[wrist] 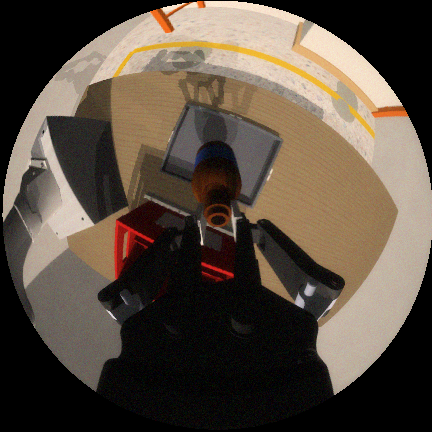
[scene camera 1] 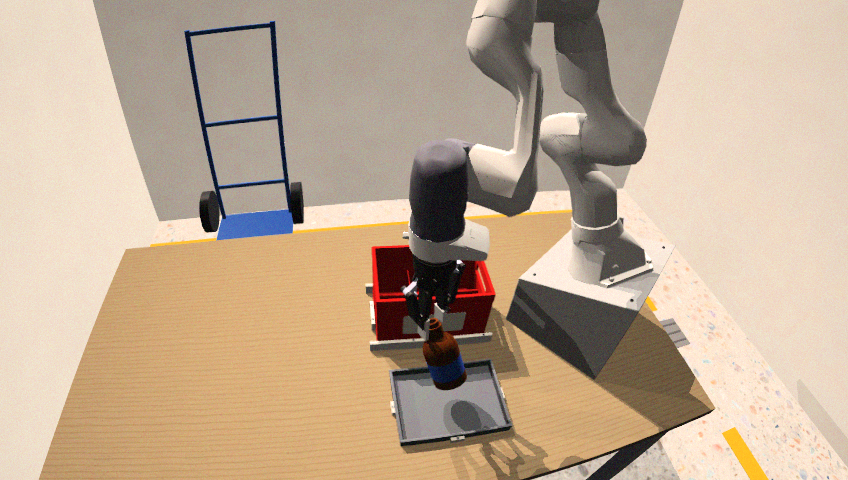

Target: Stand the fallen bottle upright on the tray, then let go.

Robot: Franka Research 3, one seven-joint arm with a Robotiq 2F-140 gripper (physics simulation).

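A brown bottle with a blue label hangs neck up, slightly tilted, its base leaning toward the front right in the scene view. My gripper is shut on the bottle's neck, pointing down. The grey tray lies flat on the table in front of the red crate. The bottle is above the tray, over its back part in the scene view, and its shadow falls on the tray floor apart from the base. The far fingertip is partly hidden by the neck.
A red crate with dividers stands on the wooden table, behind the tray and beneath the gripper. The robot's base block stands to the right. A blue hand truck stands behind the table.
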